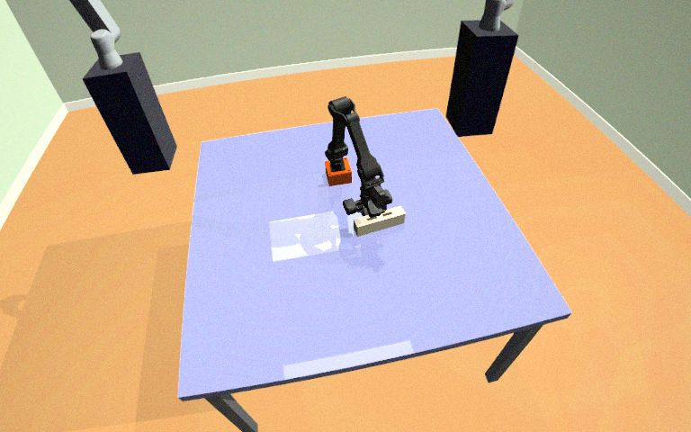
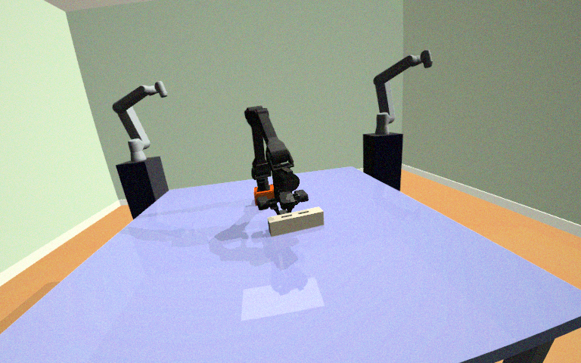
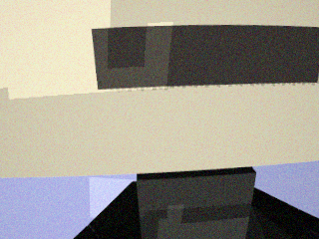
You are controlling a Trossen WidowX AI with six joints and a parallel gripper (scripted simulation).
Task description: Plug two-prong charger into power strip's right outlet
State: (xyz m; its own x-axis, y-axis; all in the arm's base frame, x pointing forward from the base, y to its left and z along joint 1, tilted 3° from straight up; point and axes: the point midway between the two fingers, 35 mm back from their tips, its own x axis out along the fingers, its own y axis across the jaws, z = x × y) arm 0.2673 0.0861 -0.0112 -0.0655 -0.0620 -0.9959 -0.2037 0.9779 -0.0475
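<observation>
My gripper tip is now 20 mm short of the black two-prong charger and 10 mm below it.
</observation>
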